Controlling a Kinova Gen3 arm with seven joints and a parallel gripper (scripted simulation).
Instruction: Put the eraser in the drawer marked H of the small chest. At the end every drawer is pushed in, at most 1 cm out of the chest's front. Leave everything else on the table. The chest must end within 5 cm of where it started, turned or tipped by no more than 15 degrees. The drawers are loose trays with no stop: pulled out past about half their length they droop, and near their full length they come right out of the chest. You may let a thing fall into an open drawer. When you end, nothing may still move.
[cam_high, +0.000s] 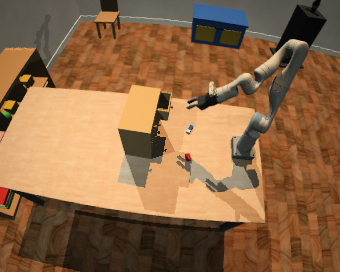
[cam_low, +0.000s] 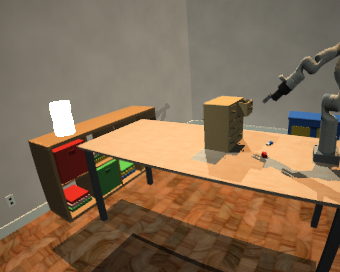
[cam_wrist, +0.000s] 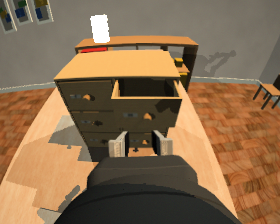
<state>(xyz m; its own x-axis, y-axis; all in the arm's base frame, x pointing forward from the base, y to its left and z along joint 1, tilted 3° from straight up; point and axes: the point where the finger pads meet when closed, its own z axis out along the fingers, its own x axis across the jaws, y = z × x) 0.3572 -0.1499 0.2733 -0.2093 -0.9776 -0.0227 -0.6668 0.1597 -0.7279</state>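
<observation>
The blue-and-white eraser lies 40 mm behind my hand, 30 mm to the right of it and 310 mm below it. Also, from my hand: red block: 160 mm to the left, 300 mm below.
</observation>
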